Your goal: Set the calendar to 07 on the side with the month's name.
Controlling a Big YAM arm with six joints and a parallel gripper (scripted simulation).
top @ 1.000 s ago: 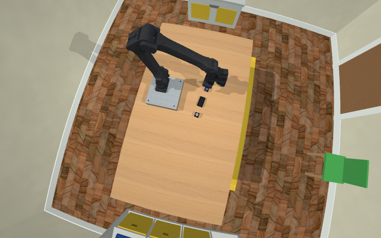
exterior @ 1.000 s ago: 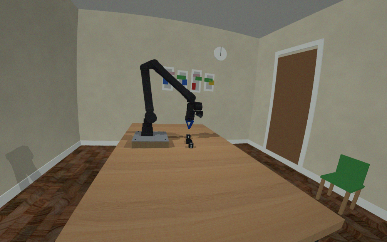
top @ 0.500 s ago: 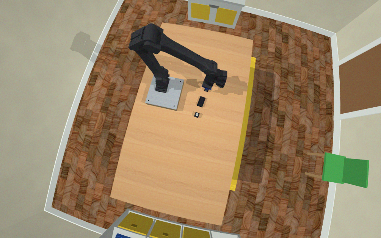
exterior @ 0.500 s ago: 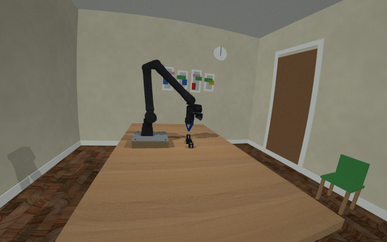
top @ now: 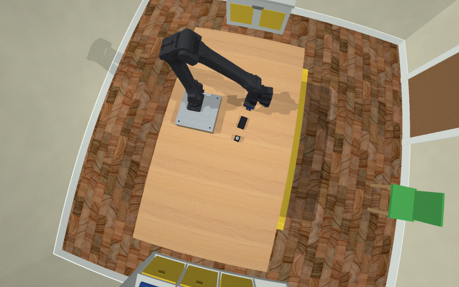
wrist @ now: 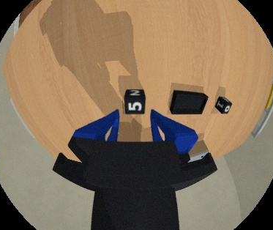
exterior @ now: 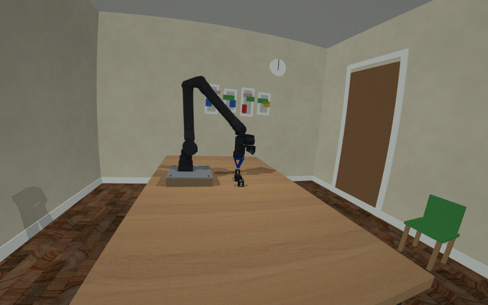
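Now: hand 110 mm to the left of the black tray, 50 mm above it and 20 mm past it. Also, from my hand: black cube 220 mm to the right, 40 mm below, 40 mm behind.
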